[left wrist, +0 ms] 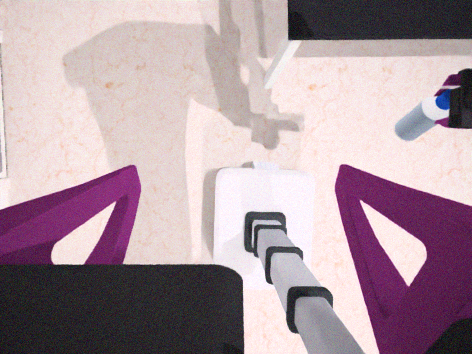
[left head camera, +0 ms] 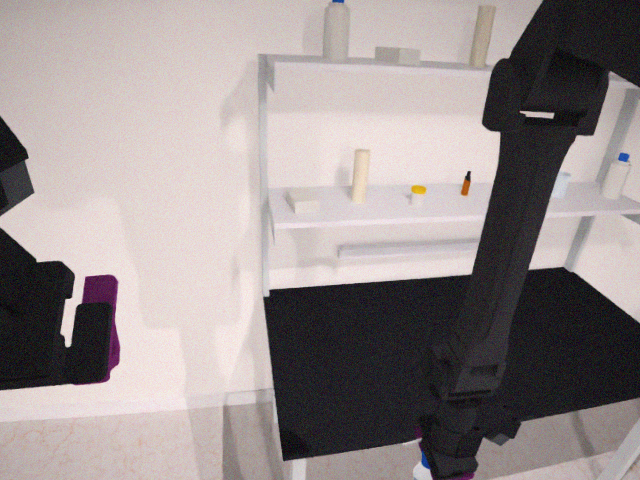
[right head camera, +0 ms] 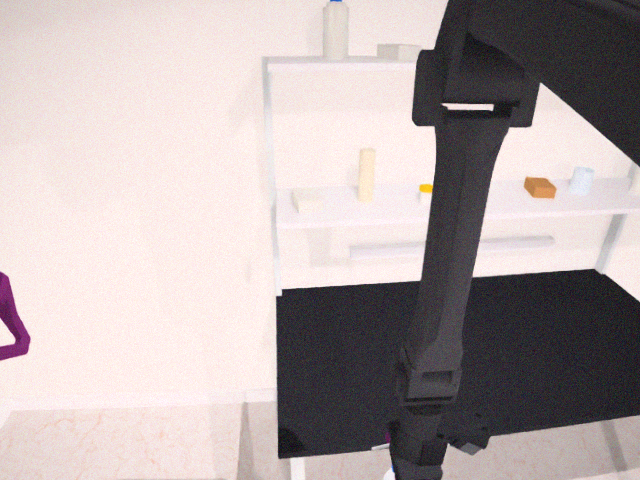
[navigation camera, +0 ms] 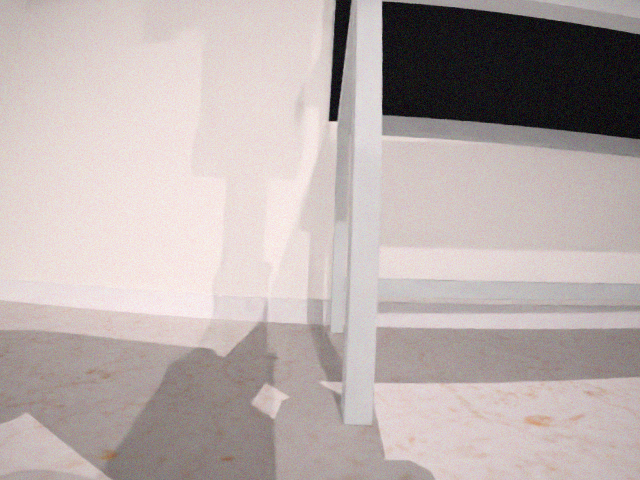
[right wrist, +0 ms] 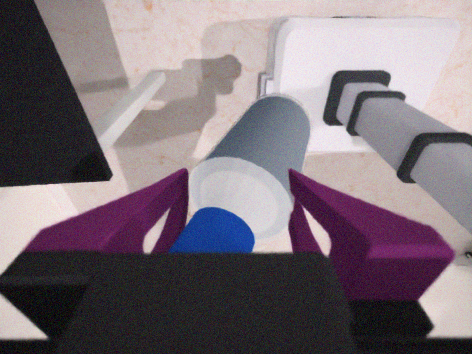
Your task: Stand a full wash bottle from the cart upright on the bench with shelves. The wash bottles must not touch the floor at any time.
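Frame: origin at the left arm's base, x down, y right, z back, level; centimetres.
Where they show: left gripper, fingertip midpoint: (left wrist: 237, 176) (left head camera: 53, 361); right gripper, fingertip midpoint: (left wrist: 435, 109) (left head camera: 434, 476) (right wrist: 236, 177).
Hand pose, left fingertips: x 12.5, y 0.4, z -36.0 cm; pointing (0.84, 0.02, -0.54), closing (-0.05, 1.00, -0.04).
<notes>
Things, the pixels of their top centre, and the offset from my left fingertips. "*": a spot on its surface instead.
- tall bottle, surface spot: (right head camera: 335, 32) (left head camera: 337, 33) * dx -21.8, dy +37.5, dz -102.3 cm
- yellow-lidded jar, top centre: (right head camera: 427, 186) (left head camera: 419, 187) dx +25.0, dy +69.0, dz -100.7 cm
- blue-capped bottle, top centre: (left head camera: 624, 154) dx +13.2, dy +157.0, dz -109.2 cm
- bench leg, surface spot: (navigation camera: 361, 310) * dx +136.7, dy +24.0, dz -44.0 cm
A wash bottle (right wrist: 270, 135) (left wrist: 416, 122) (left head camera: 422, 469) with a blue cap and a grey-blue lower body is held between the fingers of my right gripper (right wrist: 236, 177). It hangs tilted in the wrist views, close to the front edge of the bench. The bench with shelves (left head camera: 361, 351) (right head camera: 351, 351) (left wrist: 380, 20) (right wrist: 45, 115) (navigation camera: 362, 232) has a black top and pale legs. The bottle is below and in front of the bench top's near edge in the head camera views. My left gripper (left wrist: 237, 176) is open and empty, to the left of the bench. The cart does not show clearly.
Shelves above the bench hold a tall bottle (left head camera: 336, 33) (right head camera: 335, 32), cream cylinders (left head camera: 360, 175) (right head camera: 366, 174), boxes, a yellow-lidded jar (left head camera: 418, 195) and a blue-capped bottle (left head camera: 616, 177). The robot's white base (left wrist: 265, 195) (right wrist: 310, 50) and its column stand below the grippers. A bench leg (navigation camera: 361, 310) stands ahead.
</notes>
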